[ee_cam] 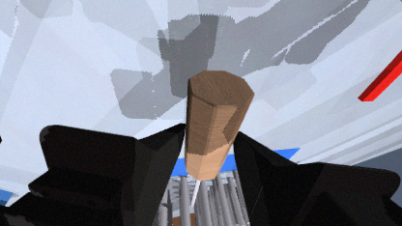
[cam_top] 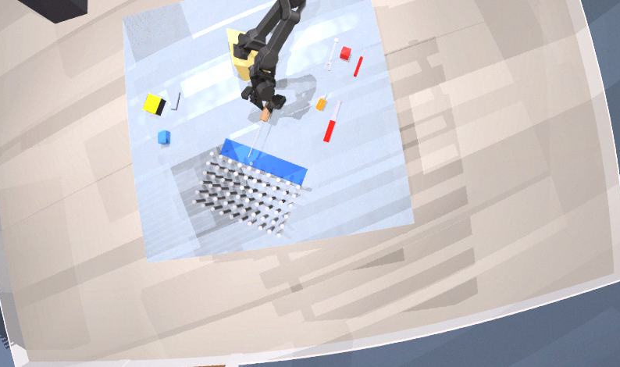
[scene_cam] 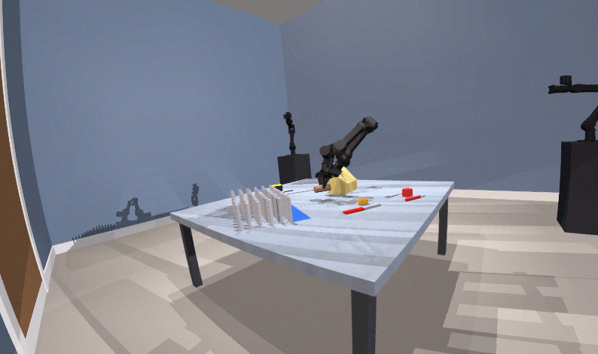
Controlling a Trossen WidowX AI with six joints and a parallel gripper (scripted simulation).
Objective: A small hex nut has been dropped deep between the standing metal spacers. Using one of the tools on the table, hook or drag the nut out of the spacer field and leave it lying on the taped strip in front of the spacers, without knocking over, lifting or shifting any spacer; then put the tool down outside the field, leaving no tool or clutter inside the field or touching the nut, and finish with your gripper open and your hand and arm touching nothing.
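The wooden-handled tool lies 90 mm ahead of my gripper tip and 50 mm to the right of it. Also, from my gripper tip: blue taped strip: 210 mm ahead, 60 mm to the right, 70 mm below; orange stub tool: 20 mm behind, 240 mm to the left, 60 mm below; grey fork tool: 260 mm behind, 330 mm to the left, 70 mm below.
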